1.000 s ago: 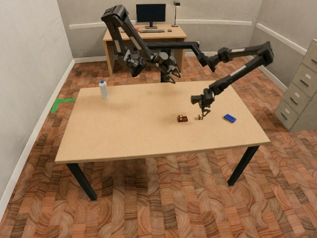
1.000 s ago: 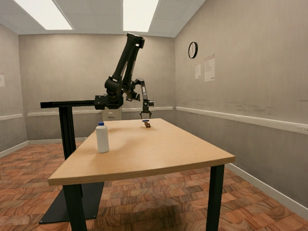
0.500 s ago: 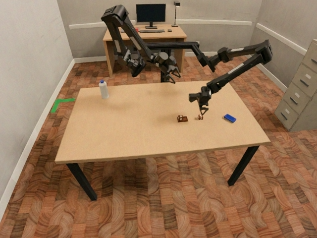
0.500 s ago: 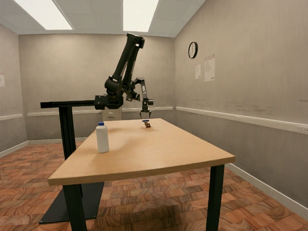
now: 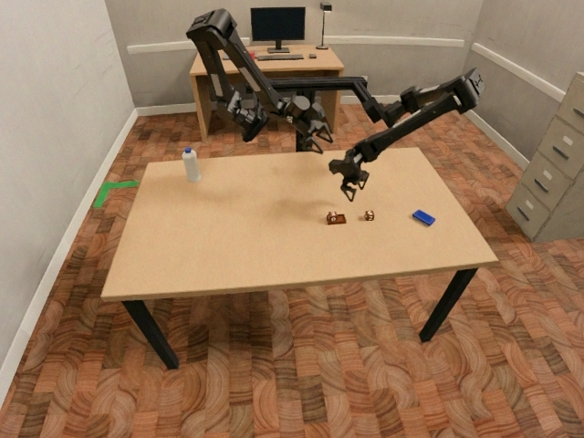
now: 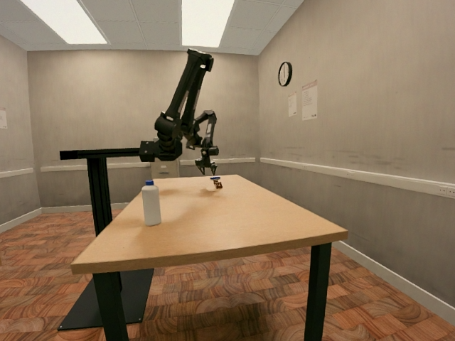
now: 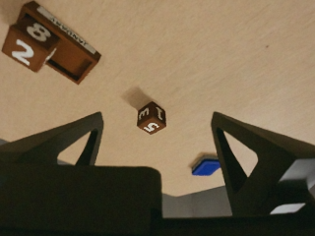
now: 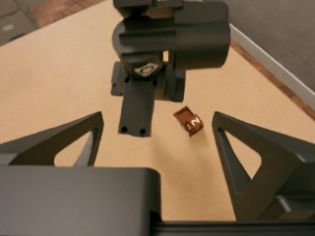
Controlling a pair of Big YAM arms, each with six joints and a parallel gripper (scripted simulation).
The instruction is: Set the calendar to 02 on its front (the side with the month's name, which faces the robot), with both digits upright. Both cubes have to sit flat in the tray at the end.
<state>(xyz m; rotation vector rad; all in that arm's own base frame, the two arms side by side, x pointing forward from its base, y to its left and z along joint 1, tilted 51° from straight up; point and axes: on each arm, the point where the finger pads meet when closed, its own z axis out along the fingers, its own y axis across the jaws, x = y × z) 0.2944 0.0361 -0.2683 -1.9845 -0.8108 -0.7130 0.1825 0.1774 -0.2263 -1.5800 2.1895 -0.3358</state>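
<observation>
My left gripper is now 90 mm to the left of the brown calendar tray, 80 mm above it and 50 mm short of it. The rest, counted from my left hand: flat blue block (290 mm to the left, 100 mm ahead, 80 mm below).
</observation>
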